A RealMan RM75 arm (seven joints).
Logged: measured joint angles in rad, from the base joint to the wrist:
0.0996, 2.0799, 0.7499, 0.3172, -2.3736, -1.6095, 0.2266
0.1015, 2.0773, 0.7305, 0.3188, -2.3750, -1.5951, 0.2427
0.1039, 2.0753, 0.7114, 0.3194, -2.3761, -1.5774, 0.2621
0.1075, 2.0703, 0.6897, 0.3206, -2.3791, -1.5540, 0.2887
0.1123, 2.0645, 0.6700, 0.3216, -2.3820, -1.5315, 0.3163
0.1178, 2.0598, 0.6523, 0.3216, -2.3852, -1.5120, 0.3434
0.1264, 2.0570, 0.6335, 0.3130, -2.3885, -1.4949, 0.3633
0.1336, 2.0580, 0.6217, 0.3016, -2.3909, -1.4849, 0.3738
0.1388, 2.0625, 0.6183, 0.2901, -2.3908, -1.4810, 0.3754
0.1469, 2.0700, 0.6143, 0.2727, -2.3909, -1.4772, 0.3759
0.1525, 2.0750, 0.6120, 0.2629, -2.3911, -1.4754, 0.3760
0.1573, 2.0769, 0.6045, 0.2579, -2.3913, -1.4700, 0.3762
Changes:
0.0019, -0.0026, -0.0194, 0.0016, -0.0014, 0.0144, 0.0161
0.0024, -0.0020, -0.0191, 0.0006, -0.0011, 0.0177, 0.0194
0.0036, -0.0050, -0.0217, 0.0012, -0.0030, 0.0234, 0.0266
0.0048, -0.0058, -0.0197, 0.0010, -0.0029, 0.0225, 0.0276
0.0055, -0.0047, -0.0177, 0.0000, -0.0032, 0.0195, 0.0271
0.0086, -0.0028, -0.0188, -0.0086, -0.0033, 0.0171, 0.0199
0.0072, 0.0010, -0.0118, -0.0114, -0.0024, 0.0100, 0.0105
0.0052, 0.0045, -0.0034, -0.0115, 0.0001, 0.0039, 0.0016
0.0081, 0.0075, -0.0040, -0.0174, -0.0001, 0.0038, 0.0005
0.0056, 0.0050, -0.0023, -0.0098, -0.0002, 0.0018, 0.0001
0.0048, 0.0019, -0.0075, -0.0050, -0.0002, 0.0054, 0.0002

